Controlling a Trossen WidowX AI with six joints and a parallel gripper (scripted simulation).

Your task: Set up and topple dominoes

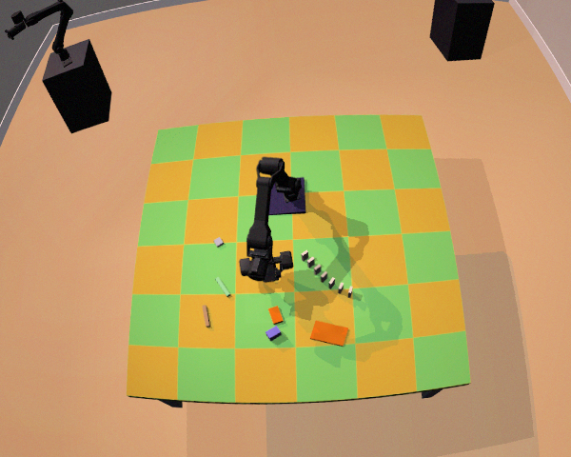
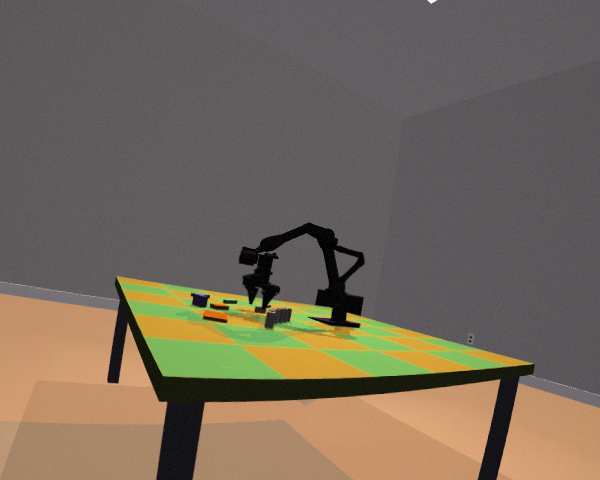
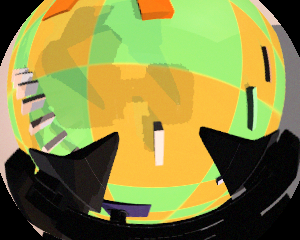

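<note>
The green bar lies 1 cm ahead of my gripper tip, 18 cm to the right of it and 1 cm below it. Also, from my gripper tip: grey block: 18 cm behind, 17 cm to the right, 2 cm below; purple block: 24 cm ahead, 3 cm to the right; orange block: 16 cm ahead, 1 cm to the right, 1 cm below.
</note>
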